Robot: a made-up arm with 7 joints.
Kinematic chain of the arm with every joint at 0, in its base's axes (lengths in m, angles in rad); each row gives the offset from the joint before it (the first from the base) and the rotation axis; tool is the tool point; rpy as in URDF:
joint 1: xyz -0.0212 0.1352 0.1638 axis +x
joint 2: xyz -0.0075 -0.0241 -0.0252 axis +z
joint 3: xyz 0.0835 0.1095 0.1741 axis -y
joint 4: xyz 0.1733 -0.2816 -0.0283 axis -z
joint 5: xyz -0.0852 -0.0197 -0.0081 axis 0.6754 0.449 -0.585
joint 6: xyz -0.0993 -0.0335 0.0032 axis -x
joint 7: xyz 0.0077 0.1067 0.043 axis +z
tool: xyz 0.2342 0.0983 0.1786 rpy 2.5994 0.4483 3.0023
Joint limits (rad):
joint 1: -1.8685..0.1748
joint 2: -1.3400..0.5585
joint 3: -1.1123..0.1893
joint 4: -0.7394..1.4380
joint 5: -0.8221..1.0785
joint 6: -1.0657..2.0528
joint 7: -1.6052..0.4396
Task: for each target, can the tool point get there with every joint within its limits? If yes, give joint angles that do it. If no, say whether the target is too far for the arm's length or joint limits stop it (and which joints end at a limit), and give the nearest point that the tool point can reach.
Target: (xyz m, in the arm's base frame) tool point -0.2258 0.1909 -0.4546
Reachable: no: joint limits stop it (at a limit: joint 1, joint 2, joint 3, joint 4, joint 7) | nearest point -0.1371 0.0993 -0.1978 | short by 0.287 m
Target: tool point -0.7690 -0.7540 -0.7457
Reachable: no: too far | nearest point -0.3756 -0.3259 -0.0847 | short by 0.880 m
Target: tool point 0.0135 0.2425 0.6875
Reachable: yes | joints -1.4492 -0.7956 -0.5231 0.0787 0.2102 -0.3049 -0.6555
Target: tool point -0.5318 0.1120 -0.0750
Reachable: no: joint limits stop it (at a limit: joint 1, joint 2, joint 3, joint 4, joint 5, joint 6) | nearest point -0.4792 0.0004 0.0086 | short by 0.149 m
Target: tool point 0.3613 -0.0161 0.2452
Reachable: yes | joints -0.2524 -0.5065 -0.3321 0.8041 -0.5159 0.4138 0.0386
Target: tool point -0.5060 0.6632 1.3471
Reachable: no: too far | nearest point -0.2848 0.4237 0.8103 | short by 0.628 m
